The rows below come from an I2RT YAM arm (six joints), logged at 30 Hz.
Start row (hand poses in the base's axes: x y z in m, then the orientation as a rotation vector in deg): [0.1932 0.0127 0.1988 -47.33 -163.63 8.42]
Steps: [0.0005 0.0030 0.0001 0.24 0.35 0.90]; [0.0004 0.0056 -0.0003 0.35 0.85 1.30]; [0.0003 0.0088 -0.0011 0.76 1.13 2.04]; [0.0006 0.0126 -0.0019 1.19 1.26 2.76]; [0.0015 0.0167 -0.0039 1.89 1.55 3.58]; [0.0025 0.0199 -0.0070 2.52 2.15 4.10]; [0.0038 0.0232 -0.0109 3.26 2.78 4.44]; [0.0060 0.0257 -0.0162 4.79 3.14 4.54]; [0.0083 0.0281 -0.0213 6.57 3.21 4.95]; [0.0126 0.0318 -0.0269 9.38 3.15 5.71]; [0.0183 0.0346 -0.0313 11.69 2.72 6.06]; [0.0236 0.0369 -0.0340 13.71 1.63 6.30]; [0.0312 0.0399 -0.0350 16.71 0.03 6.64]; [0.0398 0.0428 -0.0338 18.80 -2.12 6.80]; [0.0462 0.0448 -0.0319 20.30 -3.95 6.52]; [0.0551 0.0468 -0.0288 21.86 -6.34 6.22]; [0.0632 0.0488 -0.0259 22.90 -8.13 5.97]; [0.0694 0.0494 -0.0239 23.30 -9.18 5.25]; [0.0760 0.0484 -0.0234 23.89 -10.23 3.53]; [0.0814 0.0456 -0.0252 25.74 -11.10 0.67]
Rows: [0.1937 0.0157 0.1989 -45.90 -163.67 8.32]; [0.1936 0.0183 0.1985 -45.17 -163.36 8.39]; [0.1935 0.0215 0.1977 -43.96 -163.35 8.00]; [0.1938 0.0253 0.1969 -42.82 -163.46 7.52]; [0.1947 0.0294 0.1949 -41.45 -163.41 6.73]; [0.1957 0.0326 0.1918 -40.43 -162.94 6.13]; [0.1970 0.0359 0.1879 -39.64 -162.35 5.36]; [0.1992 0.0384 0.1826 -39.12 -161.75 3.35]; [0.2015 0.0408 0.1775 -38.18 -161.45 0.93]; [0.2058 0.0445 0.1719 -36.58 -161.12 -2.91]; [0.2115 0.0473 0.1675 -35.74 -161.02 -6.25]; [0.2168 0.0496 0.1648 -35.25 -161.50 -9.49]; [0.2244 0.0526 0.1638 -34.51 -162.08 -14.31]; [0.2330 0.0555 0.1650 -34.32 -163.30 -18.20]; [0.2394 0.0575 0.1669 -34.80 -164.22 -21.22]; [0.2483 0.0595 0.1700 -35.40 -165.54 -24.66]; [0.2564 0.0615 0.1729 -35.91 -166.53 -27.10]; [0.2626 0.0621 0.1749 -37.08 -166.96 -28.31]; [0.2692 0.0611 0.1754 -39.66 -166.88 -29.93]; [0.2746 0.0583 0.1736 -43.49 -165.49 -33.33]
